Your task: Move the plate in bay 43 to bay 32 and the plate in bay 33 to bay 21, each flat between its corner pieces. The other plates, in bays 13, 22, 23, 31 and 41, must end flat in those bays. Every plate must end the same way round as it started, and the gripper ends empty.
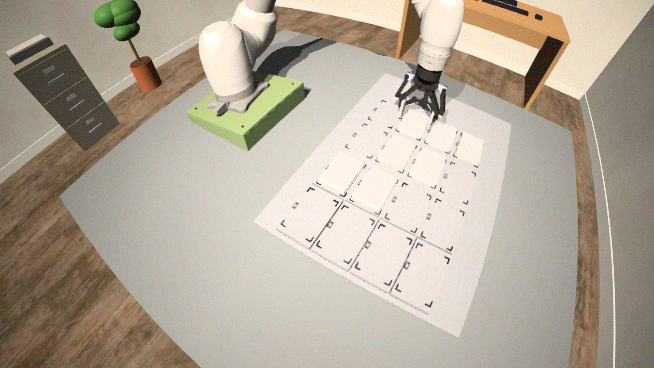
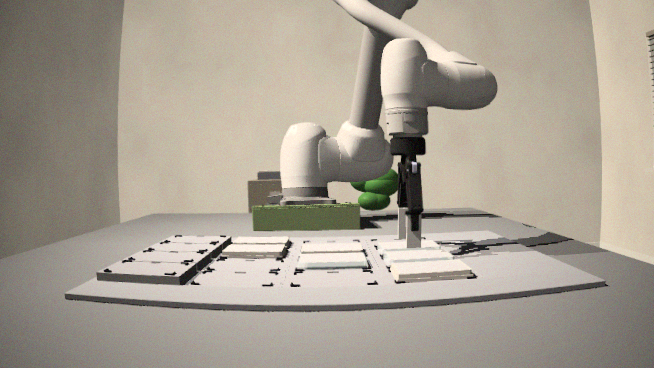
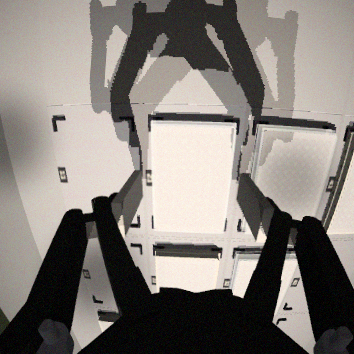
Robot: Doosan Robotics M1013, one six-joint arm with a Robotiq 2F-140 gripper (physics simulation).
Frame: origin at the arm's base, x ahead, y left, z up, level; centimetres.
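Seen in the pictures: gripper, fingertip midpoint: [image 1: 414, 121] [image 2: 409, 243] [image 3: 189, 184]; arm's base, link origin: [image 1: 238, 96] [image 2: 305, 204].
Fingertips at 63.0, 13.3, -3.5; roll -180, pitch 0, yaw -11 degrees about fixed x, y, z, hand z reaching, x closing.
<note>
Pixels of each thing's top centre, then the offset from my fingertips to it, as dx, dy, dz. "*": a spot on its surface instead.
- white plate, top centre: [image 3: 190, 183] [image 2: 408, 244] [image 1: 414, 121] +0.1, -0.1, -0.3
- bay 31, surface spot: [image 3: 295, 175] * +11.3, -0.7, -0.3
- bay 41, surface spot: [image 2: 432, 270] [image 1: 478, 151] * +24.0, -4.9, -0.3
- bay 22 plate, top centre: [image 3: 185, 289] [image 2: 331, 247] [image 1: 397, 150] -2.9, -16.2, -0.3
- bay 32 plate, top centre: [image 3: 259, 290] [image 2: 332, 257] [image 1: 429, 164] +7.6, -18.2, -0.3
- bay 13 plate, top centre: [image 2: 261, 239] [image 1: 342, 170] -16.4, -30.4, -0.3
- bay 23 plate, top centre: [image 2: 254, 247] [image 1: 375, 187] -5.9, -32.3, -0.3
My gripper [image 1: 416, 121] [image 2: 408, 243] [image 3: 189, 184] is open and low, with one finger on each side of the white plate [image 1: 411, 125] [image 2: 391, 245] [image 3: 194, 150] in bay 21, holding nothing. That plate looks flat between its corner pieces. Beside it lie the plates of bay 31 [image 1: 442, 137] [image 3: 295, 175] and bay 41 [image 1: 470, 148] [image 2: 432, 270]. The bay 22 plate [image 1: 396, 151] [image 3: 187, 272] and bay 32 plate [image 1: 428, 166] [image 2: 332, 261] lie flat. The bay 13 plate [image 1: 342, 172] and bay 23 plate [image 1: 375, 190] lie beside the raised row. Bays 33 and 43 show no plate.
The white board [image 1: 480, 305] [image 2: 540, 285] carries the marked bays. A raised row of bays [image 2: 142, 277] stands at one end. The green base block [image 1: 217, 131] [image 2: 306, 218] bears the arm. A wooden desk [image 1: 500, 32], a cabinet [image 1: 65, 95] and a potted plant [image 1: 145, 75] stand beyond.
</note>
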